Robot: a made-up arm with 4 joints.
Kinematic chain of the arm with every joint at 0, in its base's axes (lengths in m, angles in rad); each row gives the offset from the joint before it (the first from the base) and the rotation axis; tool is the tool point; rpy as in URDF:
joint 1: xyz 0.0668 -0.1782 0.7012 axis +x
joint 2: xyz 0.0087 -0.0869 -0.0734 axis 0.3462 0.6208 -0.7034
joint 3: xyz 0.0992 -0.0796 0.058 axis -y
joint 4: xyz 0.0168 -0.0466 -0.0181 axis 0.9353 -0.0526 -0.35
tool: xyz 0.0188 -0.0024 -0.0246 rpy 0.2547 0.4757 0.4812
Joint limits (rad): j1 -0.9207..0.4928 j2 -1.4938..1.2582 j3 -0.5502..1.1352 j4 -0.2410..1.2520
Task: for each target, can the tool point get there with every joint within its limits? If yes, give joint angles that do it. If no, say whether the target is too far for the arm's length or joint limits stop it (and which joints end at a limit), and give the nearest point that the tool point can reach.
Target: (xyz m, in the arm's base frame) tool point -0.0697 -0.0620 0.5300
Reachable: no: joint limits stop it (at a limit: joint 1, joint 2, joint 3) | nearest point 0.0184 -0.2941 0.4612 | short by 0.258 m
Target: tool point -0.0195 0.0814 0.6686
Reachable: no: joint limits stop it (at a limit: joint 1, joint 2, joint 3) | nearest point 0.0920 -0.0948 0.7752 | short by 0.234 m
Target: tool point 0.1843 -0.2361 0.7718
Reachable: yes | joints 0.1423 -1.1458 0.3114 0.7347
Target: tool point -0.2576 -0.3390 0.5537
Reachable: no: too far | nearest point 0.0107 -0.3779 0.5180 | short by 0.273 m
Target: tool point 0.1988 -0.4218 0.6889
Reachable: yes | joints -0.2674 0.1683 0.0961 -0.0084
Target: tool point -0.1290 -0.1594 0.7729
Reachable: no: joint limits stop it (at a limit: joint 2, joint 3, joint 4) | nearest point 0.0917 -0.1499 0.8090 | short by 0.224 m
